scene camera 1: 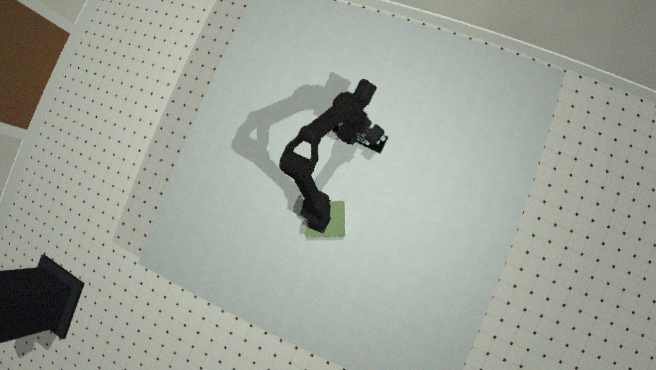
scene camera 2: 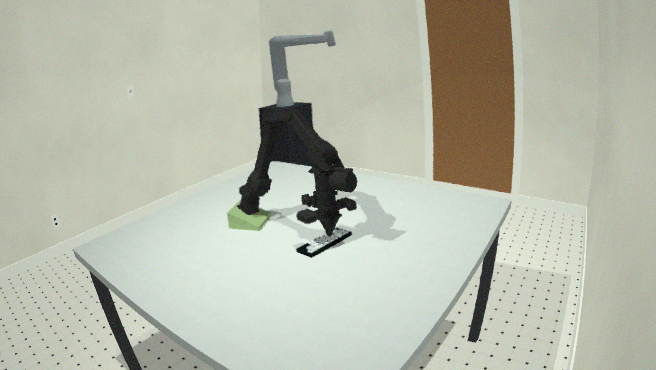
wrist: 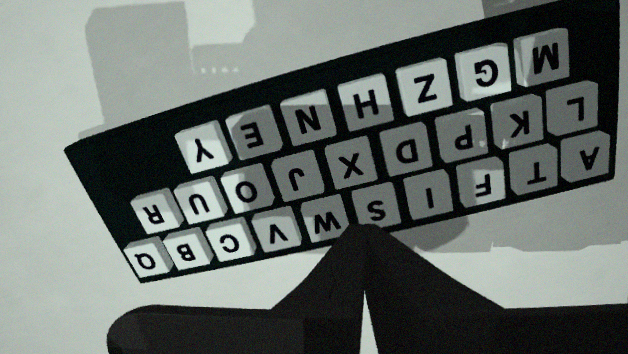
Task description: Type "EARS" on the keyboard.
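Pixels of known places: gripper, fingertip midpoint: point(scene camera 1: 361, 127) point(scene camera 2: 329, 236) point(wrist: 361, 237); arm's base, link origin: point(scene camera 1: 319, 222) point(scene camera 2: 247, 209).
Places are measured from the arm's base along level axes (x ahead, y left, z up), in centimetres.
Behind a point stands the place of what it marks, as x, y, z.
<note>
The black keyboard point(scene camera 1: 383, 145) {34.1, -9.9, -3.4} point(scene camera 2: 304, 249) {33.7, -8.7, -3.4} point(wrist: 125, 170) {32.7, -7.8, -3.4} lies on the table, its pale letter keys upside down in the wrist view. There the E key point(wrist: 252, 134) {33.0, -2.5, -2.9} is in the far row, the R key point(wrist: 152, 212) {34.5, -7.3, -2.9} at the left of the middle row, and the S key point(wrist: 376, 205) {36.8, 0.6, -2.9} and A key point(wrist: 586, 162) {37.7, 7.9, -2.9} in the near row. My gripper point(scene camera 2: 330, 234) {37.0, -0.1, -1.5} point(wrist: 361, 237) {37.0, -0.1, -1.5} is shut and empty. Its tips point down at the near edge of the S key, beside the W key point(wrist: 324, 220) {36.8, -1.3, -2.9}; contact cannot be told. The tips are hidden in scene camera 1.
The arm's base stands on a green block point(scene camera 1: 337, 220) {3.1, -5.6, -0.2} point(scene camera 2: 247, 222) {6.2, -6.5, -1.5} on the pale table point(scene camera 1: 425, 250) {5.5, -37.5, -4.5} point(scene camera 2: 225, 285) {28.0, -38.1, -4.5}. Beyond the table, a grey arm point(scene camera 2: 302, 40) stands on a black pedestal point(scene camera 2: 287, 142). The arm's shadow falls across the table.
</note>
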